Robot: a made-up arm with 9 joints. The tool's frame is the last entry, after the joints. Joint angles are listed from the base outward.
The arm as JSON. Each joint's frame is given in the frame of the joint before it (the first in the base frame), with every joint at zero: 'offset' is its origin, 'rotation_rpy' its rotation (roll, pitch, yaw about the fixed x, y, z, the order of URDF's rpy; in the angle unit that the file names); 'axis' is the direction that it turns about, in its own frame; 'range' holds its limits. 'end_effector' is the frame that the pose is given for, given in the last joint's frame.
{
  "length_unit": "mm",
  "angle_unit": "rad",
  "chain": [
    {
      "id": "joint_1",
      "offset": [
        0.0,
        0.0,
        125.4
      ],
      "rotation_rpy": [
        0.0,
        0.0,
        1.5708
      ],
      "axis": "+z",
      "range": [
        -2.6,
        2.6
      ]
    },
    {
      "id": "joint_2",
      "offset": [
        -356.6,
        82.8,
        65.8
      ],
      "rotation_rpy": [
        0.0,
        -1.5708,
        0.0
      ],
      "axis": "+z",
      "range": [
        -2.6,
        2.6
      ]
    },
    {
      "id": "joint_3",
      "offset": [
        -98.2,
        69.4,
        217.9
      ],
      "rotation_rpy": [
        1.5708,
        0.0,
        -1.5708
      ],
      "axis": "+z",
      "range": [
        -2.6,
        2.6
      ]
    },
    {
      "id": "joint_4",
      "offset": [
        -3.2,
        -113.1,
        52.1
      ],
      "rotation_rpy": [
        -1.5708,
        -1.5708,
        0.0
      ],
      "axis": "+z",
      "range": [
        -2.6,
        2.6
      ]
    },
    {
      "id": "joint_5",
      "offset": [
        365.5,
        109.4,
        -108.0
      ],
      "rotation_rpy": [
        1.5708,
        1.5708,
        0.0
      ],
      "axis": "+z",
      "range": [
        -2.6,
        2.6
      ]
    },
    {
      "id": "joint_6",
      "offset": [
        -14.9,
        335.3,
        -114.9
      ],
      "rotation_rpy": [
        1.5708,
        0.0,
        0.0
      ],
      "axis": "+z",
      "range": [
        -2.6,
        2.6
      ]
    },
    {
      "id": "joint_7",
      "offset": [
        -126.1,
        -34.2,
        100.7
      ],
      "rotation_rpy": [
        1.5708,
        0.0,
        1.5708
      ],
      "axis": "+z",
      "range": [
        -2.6,
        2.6
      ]
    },
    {
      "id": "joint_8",
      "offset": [
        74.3,
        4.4,
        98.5
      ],
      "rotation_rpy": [
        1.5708,
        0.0,
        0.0
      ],
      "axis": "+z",
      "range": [
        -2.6,
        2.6
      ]
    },
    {
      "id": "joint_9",
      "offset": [
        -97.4,
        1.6,
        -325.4
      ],
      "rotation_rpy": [
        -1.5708,
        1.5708,
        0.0
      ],
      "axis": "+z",
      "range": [
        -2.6,
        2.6
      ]
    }
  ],
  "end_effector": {
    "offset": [
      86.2,
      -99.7,
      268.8
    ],
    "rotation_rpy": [
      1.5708,
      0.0,
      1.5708
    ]
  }
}
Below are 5 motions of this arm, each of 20 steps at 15 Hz.
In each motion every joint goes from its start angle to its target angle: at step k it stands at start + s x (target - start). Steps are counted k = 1, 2, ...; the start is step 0. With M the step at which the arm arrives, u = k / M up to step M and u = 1 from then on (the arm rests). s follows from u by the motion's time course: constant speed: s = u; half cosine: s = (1 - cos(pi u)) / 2; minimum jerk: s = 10 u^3 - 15 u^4 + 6 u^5.
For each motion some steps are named. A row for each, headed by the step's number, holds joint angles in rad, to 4 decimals.
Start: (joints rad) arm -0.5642 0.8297 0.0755 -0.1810 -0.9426 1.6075 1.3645 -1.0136 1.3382
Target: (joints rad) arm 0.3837 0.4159 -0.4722 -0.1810 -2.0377 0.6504 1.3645 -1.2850 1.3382
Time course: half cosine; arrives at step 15
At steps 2, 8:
2: -0.5232 0.8118 0.0518 -0.1810 -0.9899 1.5661 1.3645 -1.0253 1.3382
8: -0.0407 0.6012 -0.2270 -0.1810 -1.5474 1.0789 1.3645 -1.1635 1.3382

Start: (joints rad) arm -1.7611 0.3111 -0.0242 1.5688 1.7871 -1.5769 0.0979 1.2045 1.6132
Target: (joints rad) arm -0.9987 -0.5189 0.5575 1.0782 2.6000 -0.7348 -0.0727 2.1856 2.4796
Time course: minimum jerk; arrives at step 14
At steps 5, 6, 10, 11, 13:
5: -1.5733 0.1066 0.1191 1.4479 1.9874 -1.3694 0.0559 1.4462 1.8266
6: -1.4806 0.0058 0.1898 1.3883 2.0862 -1.2671 0.0351 1.5654 1.9319
10: -1.1090 -0.3988 0.4733 1.1492 2.4824 -0.8567 -0.0480 2.0436 2.3542
11: -1.0517 -0.4612 0.5171 1.1123 2.5435 -0.7933 -0.0608 2.1174 2.4194
13: -1.0012 -0.5162 0.5556 1.0798 2.5973 -0.7375 -0.0721 2.1824 2.4768

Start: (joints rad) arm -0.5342 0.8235 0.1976 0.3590 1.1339 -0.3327 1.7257 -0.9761 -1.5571
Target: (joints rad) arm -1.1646 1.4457 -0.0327 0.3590 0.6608 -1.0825 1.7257 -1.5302 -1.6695
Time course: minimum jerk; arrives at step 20
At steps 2, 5, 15, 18, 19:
2: -0.5396 0.8288 0.1956 0.3590 1.1299 -0.3391 1.7257 -0.9808 -1.5581
5: -0.5995 0.8879 0.1738 0.3590 1.0849 -0.4103 1.7257 -1.0335 -1.5687
15: -1.0993 1.3813 -0.0089 0.3590 0.7098 -1.0049 1.7257 -1.4728 -1.6579
18: -1.1592 1.4404 -0.0307 0.3590 0.6648 -1.0761 1.7257 -1.5255 -1.6685
19: -1.1639 1.4450 -0.0324 0.3590 0.6613 -1.0816 1.7257 -1.5296 -1.6694

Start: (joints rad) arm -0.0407 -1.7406 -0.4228 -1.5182 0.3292 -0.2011 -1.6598 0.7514 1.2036
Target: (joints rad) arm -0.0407 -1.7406 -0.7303 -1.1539 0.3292 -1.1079 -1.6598 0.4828 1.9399
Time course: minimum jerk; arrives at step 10
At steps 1, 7, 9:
1: -0.0407 -1.7406 -0.4254 -1.5151 0.3292 -0.2089 -1.6598 0.7491 1.2099
7: -0.0407 -1.7406 -0.6802 -1.2133 0.3292 -0.9600 -1.6598 0.5266 1.8198
9: -0.0407 -1.7406 -0.7277 -1.1570 0.3292 -1.1001 -1.6598 0.4851 1.9336

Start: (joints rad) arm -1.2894 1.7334 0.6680 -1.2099 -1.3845 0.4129 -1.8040 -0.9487 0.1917
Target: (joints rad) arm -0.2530 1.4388 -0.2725 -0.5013 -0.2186 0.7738 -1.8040 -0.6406 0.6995
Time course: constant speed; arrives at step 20
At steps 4, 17, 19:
4: -1.0821 1.6745 0.4799 -1.0682 -1.1513 0.4851 -1.8040 -0.8871 0.2933
17: -0.4085 1.4830 -0.1314 -0.6076 -0.3935 0.7197 -1.8040 -0.6868 0.6233
19: -0.3048 1.4535 -0.2255 -0.5367 -0.2769 0.7558 -1.8040 -0.6560 0.6741

